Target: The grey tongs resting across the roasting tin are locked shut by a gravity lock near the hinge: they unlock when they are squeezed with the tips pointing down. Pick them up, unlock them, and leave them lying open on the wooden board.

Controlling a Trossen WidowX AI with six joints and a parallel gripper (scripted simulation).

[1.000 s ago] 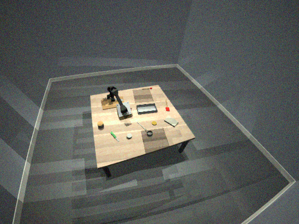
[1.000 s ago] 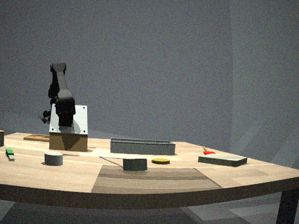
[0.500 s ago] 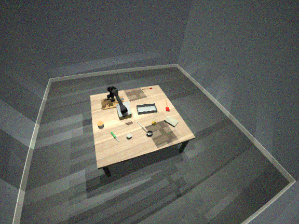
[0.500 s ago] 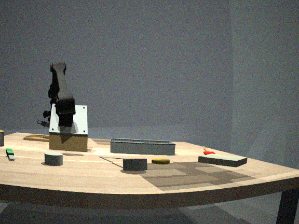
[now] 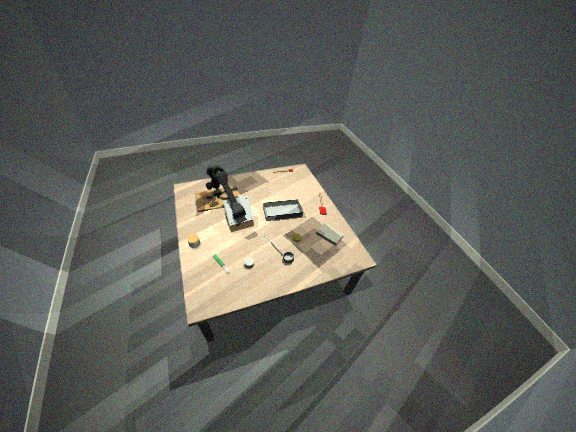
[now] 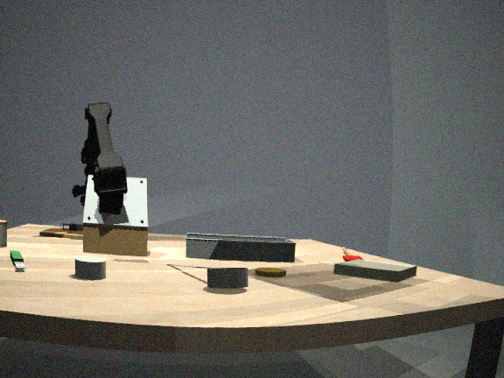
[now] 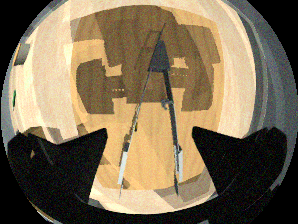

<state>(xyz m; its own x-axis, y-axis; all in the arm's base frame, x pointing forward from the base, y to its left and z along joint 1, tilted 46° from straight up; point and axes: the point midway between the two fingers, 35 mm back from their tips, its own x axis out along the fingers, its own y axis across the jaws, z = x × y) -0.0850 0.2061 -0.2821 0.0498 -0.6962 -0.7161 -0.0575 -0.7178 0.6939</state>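
Now: the yellow lock piece 20 mm to the right of my gripper tip and 20 mm below it. Also, from my gripper tip: wooden board 10 mm to the left, 40 mm below; then roasting tin 470 mm ahead, 310 mm to the right, 20 mm below; then red-headed tool 820 mm ahead, 340 mm to the right, 50 mm below.
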